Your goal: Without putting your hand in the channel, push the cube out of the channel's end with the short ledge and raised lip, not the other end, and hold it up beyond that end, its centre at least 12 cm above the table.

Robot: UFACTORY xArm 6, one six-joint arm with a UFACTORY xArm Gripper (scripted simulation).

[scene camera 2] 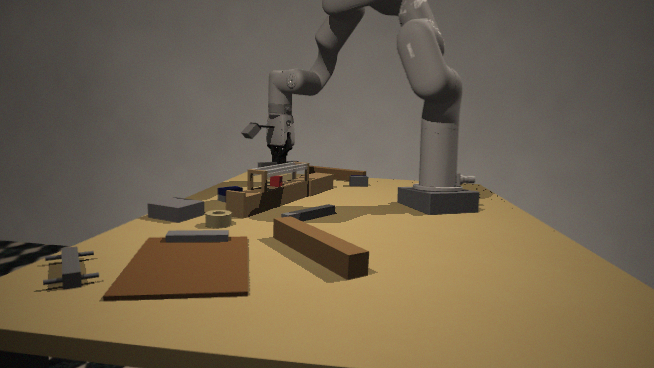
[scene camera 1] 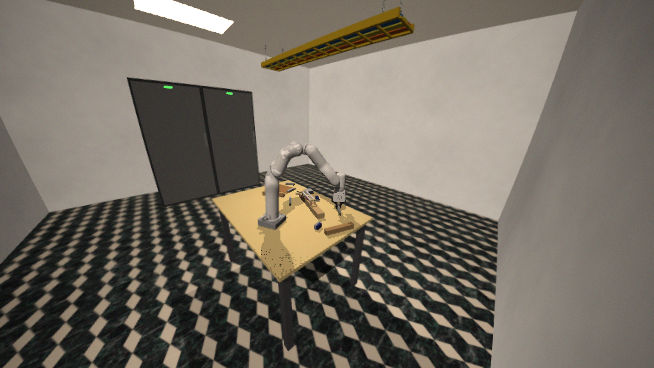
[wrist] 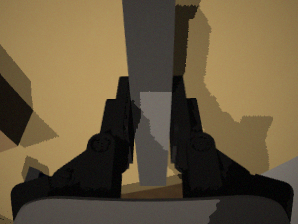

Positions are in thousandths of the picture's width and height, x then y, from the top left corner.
Labels:
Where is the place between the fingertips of the gripper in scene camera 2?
426,455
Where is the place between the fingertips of the gripper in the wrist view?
508,426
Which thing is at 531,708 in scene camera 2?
A long brown block.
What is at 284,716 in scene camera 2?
A flat brown board.

